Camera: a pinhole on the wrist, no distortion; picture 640 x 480 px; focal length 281.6 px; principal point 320.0 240.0 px. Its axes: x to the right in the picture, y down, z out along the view. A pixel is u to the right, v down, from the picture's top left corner.
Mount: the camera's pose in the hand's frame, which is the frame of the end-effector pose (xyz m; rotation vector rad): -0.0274 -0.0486 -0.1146 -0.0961 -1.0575 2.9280
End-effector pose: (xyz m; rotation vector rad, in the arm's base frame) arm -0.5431 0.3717 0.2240 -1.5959 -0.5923 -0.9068
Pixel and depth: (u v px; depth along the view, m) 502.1 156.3 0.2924
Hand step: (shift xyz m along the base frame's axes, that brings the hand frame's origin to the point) -0.2229 0.2099 -0.1069
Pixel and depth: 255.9 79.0 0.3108
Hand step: -0.0182 0.2568 0.0720
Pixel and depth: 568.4 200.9 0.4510
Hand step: -0.4121 0.3489 -0.2261
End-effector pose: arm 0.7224 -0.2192 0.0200 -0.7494 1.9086 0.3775
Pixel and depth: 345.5 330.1 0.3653
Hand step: 0.3280 -0.2018 0.0611
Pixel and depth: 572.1 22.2 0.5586
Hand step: 0.5961 0.4669 0.2551
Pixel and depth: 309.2 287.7 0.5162
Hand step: 0.4606 -0.1968 -0.0329
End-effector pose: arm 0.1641 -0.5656 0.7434 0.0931 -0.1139 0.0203
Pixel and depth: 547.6 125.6 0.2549
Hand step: -0.2603 -0.1380 0.0960
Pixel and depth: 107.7 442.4 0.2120
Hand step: 0.1289 -0.3013 -0.0558
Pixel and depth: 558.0 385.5 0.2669
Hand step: -0.2602 -0.3161 -0.0686
